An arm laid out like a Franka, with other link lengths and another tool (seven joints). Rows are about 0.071 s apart.
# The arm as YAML. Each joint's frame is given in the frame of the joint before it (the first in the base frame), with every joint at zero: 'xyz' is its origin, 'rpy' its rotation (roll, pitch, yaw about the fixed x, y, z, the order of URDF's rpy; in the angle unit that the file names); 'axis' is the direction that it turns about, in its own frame. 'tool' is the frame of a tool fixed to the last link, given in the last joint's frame.
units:
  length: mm
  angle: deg
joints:
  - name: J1
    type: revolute
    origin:
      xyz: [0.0, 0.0, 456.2]
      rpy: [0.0, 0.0, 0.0]
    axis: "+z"
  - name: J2
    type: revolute
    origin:
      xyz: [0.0, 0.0, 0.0]
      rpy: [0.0, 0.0, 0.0]
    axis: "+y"
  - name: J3
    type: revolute
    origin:
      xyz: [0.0, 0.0, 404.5]
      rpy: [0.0, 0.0, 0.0]
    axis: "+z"
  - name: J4
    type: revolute
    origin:
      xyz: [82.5, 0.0, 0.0]
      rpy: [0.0, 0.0, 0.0]
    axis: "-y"
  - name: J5
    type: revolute
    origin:
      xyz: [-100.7, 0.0, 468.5]
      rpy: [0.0, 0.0, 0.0]
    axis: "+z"
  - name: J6
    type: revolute
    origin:
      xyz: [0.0, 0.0, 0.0]
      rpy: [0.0, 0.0, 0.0]
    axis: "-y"
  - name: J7
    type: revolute
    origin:
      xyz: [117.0, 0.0, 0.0]
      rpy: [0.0, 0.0, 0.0]
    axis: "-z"
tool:
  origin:
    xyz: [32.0, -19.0, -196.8]
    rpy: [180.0, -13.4, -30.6]
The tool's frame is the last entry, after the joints.
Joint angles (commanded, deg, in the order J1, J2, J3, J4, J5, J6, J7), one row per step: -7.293 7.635 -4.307 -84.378 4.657 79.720 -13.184; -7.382 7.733 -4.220 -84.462 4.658 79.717 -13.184; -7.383 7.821 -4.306 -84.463 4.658 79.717 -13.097; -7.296 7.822 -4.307 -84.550 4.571 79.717 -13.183; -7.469 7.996 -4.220 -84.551 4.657 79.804 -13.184; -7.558 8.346 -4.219 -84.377 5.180 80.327 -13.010; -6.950 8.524 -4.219 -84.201 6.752 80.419 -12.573; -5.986 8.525 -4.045 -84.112 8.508 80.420 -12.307; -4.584 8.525 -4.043 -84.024 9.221 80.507 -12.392; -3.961 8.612 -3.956 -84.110 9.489 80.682 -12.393; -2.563 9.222 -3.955 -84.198 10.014 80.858 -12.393; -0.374 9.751 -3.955 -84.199 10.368 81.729 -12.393
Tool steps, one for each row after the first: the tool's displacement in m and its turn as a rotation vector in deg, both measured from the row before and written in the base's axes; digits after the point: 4 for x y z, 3 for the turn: 0.0002 -0.0001 -0.0021 0.042 0.181 -0.003; 0.0001 -0.0011 -0.0011 -0.017 0.100 -0.171; 0.0000 0.0008 -0.0009 -0.050 0.094 0.172; 0.0009 -0.0010 -0.0020 0.101 0.070 -0.096; 0.0041 0.0000 -0.0016 0.380 -0.419 -0.319; 0.0040 0.0129 0.0000 1.425 -0.340 0.102; 0.0036 0.0204 0.0013 1.684 -0.371 0.797; 0.0033 0.0202 0.0013 0.690 -0.302 1.443; 0.0019 0.0097 -0.0015 0.271 -0.039 0.670; 0.0048 0.0193 -0.0081 0.543 0.458 1.342; 0.0071 0.0285 -0.0050 0.275 -0.358 2.022
